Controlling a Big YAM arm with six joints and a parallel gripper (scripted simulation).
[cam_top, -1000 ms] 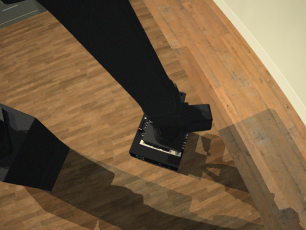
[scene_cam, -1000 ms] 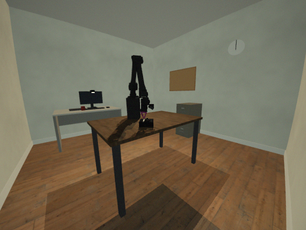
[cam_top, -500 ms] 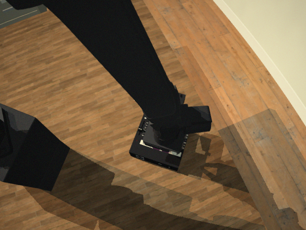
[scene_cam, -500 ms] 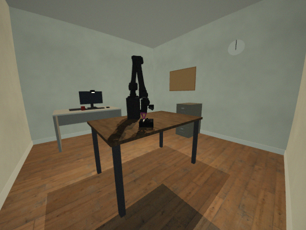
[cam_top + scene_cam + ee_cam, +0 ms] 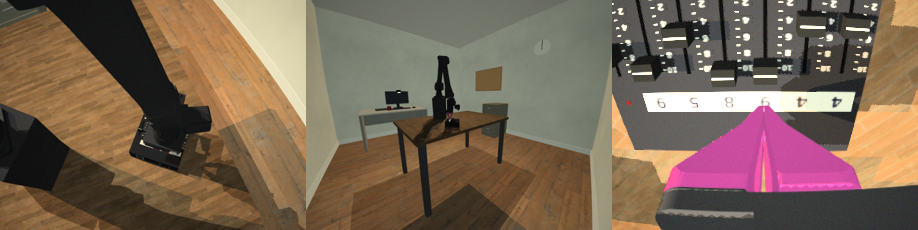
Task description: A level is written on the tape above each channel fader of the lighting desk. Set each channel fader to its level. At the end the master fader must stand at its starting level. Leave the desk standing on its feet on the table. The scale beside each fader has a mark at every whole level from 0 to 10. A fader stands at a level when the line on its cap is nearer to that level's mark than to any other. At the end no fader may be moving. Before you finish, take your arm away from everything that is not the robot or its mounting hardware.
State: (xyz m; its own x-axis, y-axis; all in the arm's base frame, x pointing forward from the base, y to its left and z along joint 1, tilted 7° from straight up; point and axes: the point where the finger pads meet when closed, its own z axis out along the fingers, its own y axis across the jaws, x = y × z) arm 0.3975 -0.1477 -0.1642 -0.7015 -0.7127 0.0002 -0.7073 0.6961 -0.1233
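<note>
The channel 3 fader cap is 10 mm ahead of my hand, 10 mm to the left of it and 20 mm below it. Also, from my hand: channel 2 fader cap: 50 mm ahead, 20 mm to the left, 20 mm below; then channel 5 fader cap: 60 mm to the left, 20 mm below; then channel 4 fader: 30 mm to the left, 20 mm below.
</note>
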